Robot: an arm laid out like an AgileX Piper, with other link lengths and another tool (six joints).
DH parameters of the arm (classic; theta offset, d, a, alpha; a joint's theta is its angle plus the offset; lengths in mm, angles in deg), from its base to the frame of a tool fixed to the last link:
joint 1: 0 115.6 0 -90
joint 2: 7.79 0 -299.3 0
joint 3: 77.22 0 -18.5 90
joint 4: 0 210.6 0 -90
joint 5: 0 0 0 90
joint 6: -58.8 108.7 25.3 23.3
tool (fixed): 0 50.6 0 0
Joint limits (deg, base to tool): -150..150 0..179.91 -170..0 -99.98..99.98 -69.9..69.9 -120..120
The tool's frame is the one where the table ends.
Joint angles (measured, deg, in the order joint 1, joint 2, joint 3, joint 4, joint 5, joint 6), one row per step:
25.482, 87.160, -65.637, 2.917, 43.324, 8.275
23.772, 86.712, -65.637, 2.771, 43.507, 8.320
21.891, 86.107, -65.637, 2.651, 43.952, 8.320
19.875, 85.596, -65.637, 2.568, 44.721, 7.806
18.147, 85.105, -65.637, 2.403, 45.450, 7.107
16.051, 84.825, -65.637, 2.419, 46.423, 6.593
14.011, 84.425, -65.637, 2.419, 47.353, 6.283
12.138, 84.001, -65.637, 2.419, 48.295, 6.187
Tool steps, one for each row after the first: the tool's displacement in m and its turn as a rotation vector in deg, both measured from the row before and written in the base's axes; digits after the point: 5 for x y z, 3 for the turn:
0.00197, -0.00953, 0.00222, 0.005, -0.288, -1.699
0.00102, -0.01072, 0.00269, -0.039, -0.191, -1.828
0.00048, -0.01141, 0.00186, -0.395, 0.107, -1.518
-0.00003, -0.00995, 0.00188, -0.546, 0.040, -1.052
-0.00032, -0.01146, 0.00029, -0.418, 0.579, -1.614
-0.00107, -0.01116, 0.00093, -0.271, 0.465, -1.731
-0.00179, -0.01020, 0.00097, -0.152, 0.493, -1.750

